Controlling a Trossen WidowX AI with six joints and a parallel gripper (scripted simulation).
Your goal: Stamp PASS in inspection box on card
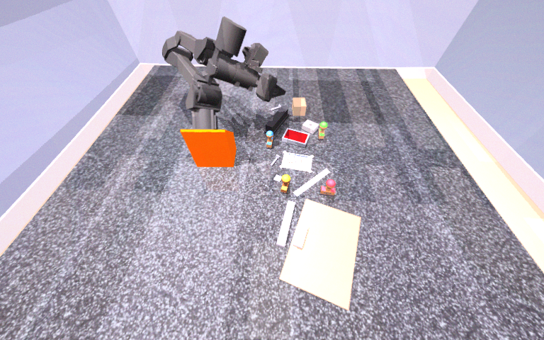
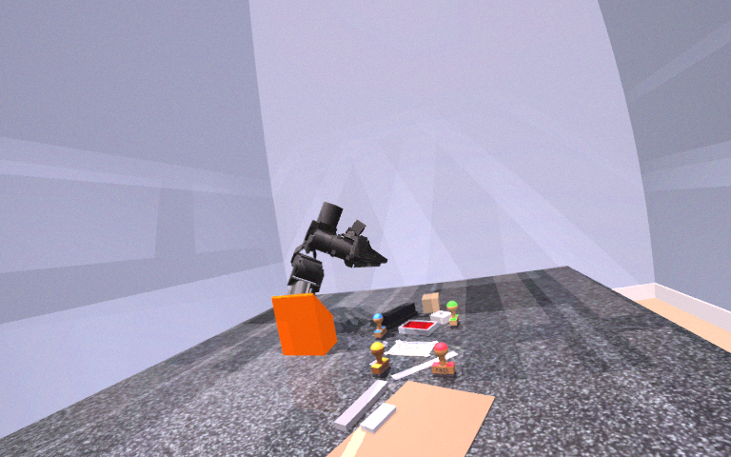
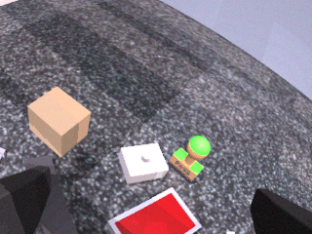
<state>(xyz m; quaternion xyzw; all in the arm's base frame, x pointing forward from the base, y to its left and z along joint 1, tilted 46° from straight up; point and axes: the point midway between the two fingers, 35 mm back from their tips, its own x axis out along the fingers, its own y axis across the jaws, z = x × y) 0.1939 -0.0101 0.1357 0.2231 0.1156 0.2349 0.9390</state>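
My gripper tip is 17 cm short of the green stamp, 2 cm to the left of it and 17 cm above it. From my gripper tip the other things lie so: black block 1 cm ahead, 6 cm to the left, 18 cm below; red ink pad 7 cm ahead, 3 cm to the right, 19 cm below; blue-knobbed stamp 3 cm behind, 5 cm to the right, 17 cm below.
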